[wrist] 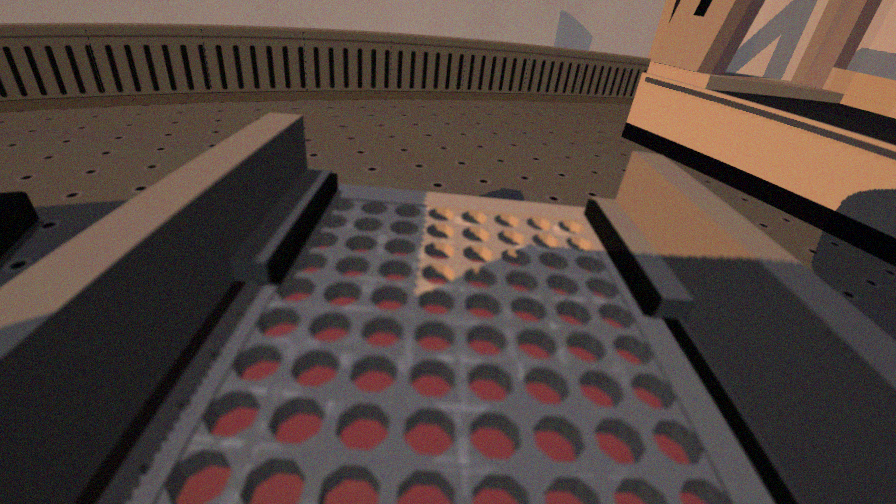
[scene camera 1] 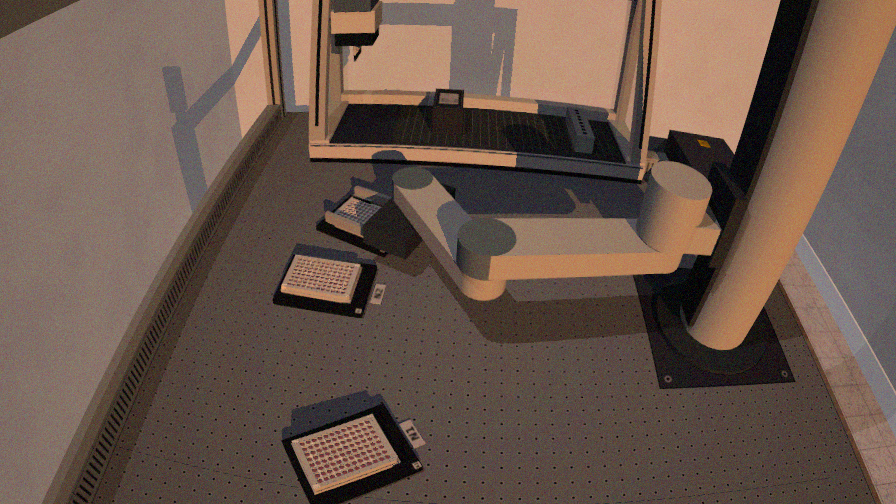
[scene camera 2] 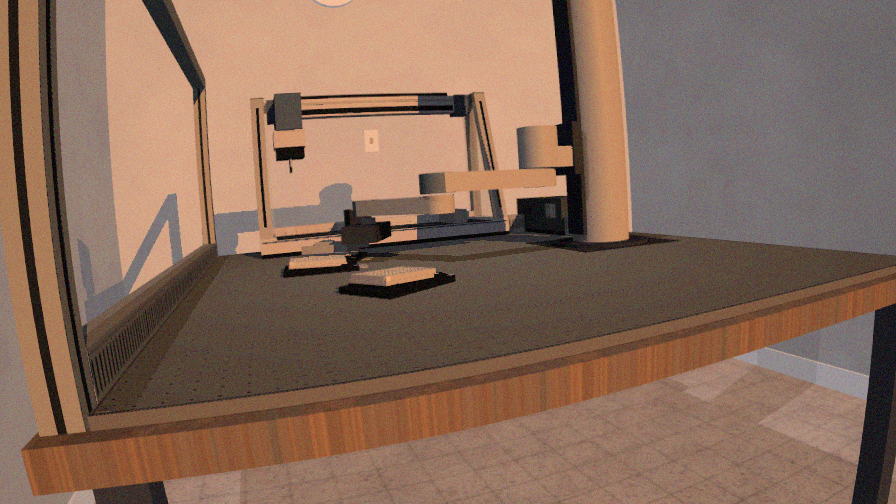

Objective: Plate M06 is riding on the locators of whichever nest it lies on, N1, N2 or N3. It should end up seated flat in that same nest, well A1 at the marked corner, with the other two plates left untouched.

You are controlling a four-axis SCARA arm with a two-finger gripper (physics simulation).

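Three well plates with red wells lie on black nests along the left of the table. The far plate (scene camera 1: 355,211), taken as M06, sits skewed over its nest (scene camera 1: 350,241), and I cannot tell whether it touches the locators. The arm's end link reaches over it. In the wrist view my gripper (wrist: 460,231) straddles this plate (wrist: 438,351), with the dark finger pads against both long sides, so it is shut on it. The gripper body also shows in scene camera 2 (scene camera 2: 363,233). The middle plate (scene camera 1: 321,277) and near plate (scene camera 1: 344,452) lie flat in their nests.
A gantry machine (scene camera 1: 476,125) stands just behind the far nest, and its base shows at the right of the wrist view (wrist: 751,144). The arm's column (scene camera 1: 770,188) stands at the right. A slotted rail (scene camera 1: 156,325) runs along the table's left edge. Small label tags (scene camera 1: 377,293) lie beside the nests.
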